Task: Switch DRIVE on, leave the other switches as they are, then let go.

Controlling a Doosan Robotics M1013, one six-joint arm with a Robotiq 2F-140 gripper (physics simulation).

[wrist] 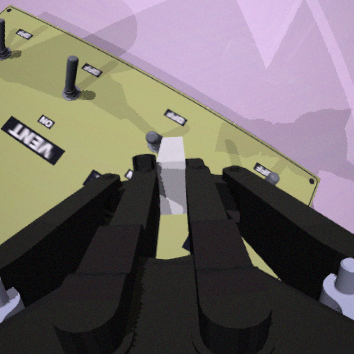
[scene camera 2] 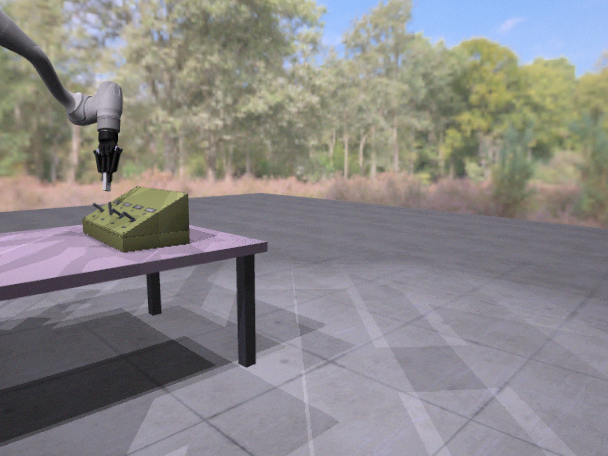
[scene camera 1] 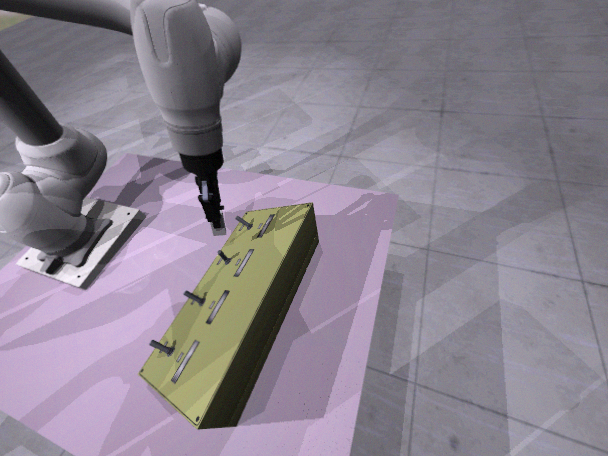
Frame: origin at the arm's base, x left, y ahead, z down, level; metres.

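Where they show: gripper, fingertip midpoint: (wrist: 173,155) (scene camera 2: 106,190) (scene camera 1: 219,233); arm's base at its link origin: (scene camera 1: 77,240).
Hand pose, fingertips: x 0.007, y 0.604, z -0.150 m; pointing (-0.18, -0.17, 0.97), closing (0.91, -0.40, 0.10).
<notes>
Things, the pixels of their top centre, and the offset from my fingertips. "spot": a spot on its surface instead. Level surfaces: height alone.
- far end at a spot on its surface: (wrist: 152,139) (scene camera 1: 220,250) (scene camera 2: 109,201) spot: dy -0.005, dx -0.027, dz +0.041 m
- VENT plate at a spot on its surface: (wrist: 33,140) spot: dy +0.041, dx -0.157, dz +0.057 m
- pink table at its surface level: dz +0.184 m
The olive switch box (scene camera 1: 240,310) (scene camera 2: 167,220) (wrist: 30,95) has four levers on its sloping face. The second lever from the far end (scene camera 1: 224,257) (scene camera 2: 110,208) (wrist: 152,139) stands more upright than the others and points almost at the wrist camera. Its name plate is mostly hidden by the fingers, so DRIVE cannot be read. The lever by the VENT plate (wrist: 33,140) leans toward OFF (scene camera 1: 195,298) (wrist: 71,77), as do the end levers (scene camera 1: 244,223) (scene camera 1: 162,347). My gripper (scene camera 1: 218,230) (scene camera 2: 106,189) (wrist: 173,155) is shut and empty, above the lever tops and apart from them.
The box stands on a pink table (scene camera 1: 90,345) (scene camera 2: 55,270). The arm's white base plate (scene camera 1: 120,225) is bolted to the table left of the box. The table's right edge lies beyond the box's tall back side.
</notes>
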